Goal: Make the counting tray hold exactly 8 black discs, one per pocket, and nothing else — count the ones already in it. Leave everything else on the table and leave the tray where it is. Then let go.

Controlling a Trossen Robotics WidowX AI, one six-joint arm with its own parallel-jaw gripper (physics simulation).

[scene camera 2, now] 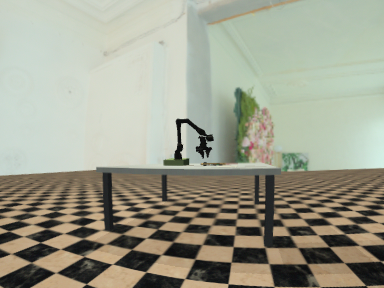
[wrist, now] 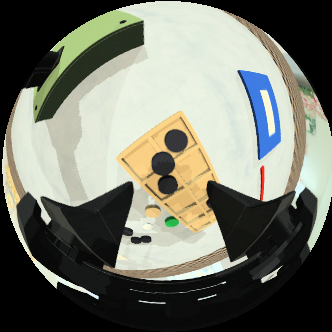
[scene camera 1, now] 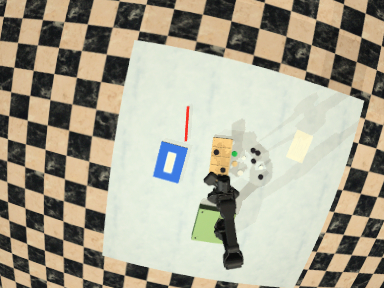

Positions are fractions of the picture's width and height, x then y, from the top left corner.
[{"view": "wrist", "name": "my gripper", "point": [0.51, 0.56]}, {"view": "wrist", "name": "tan counting tray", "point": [0.58, 0.51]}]
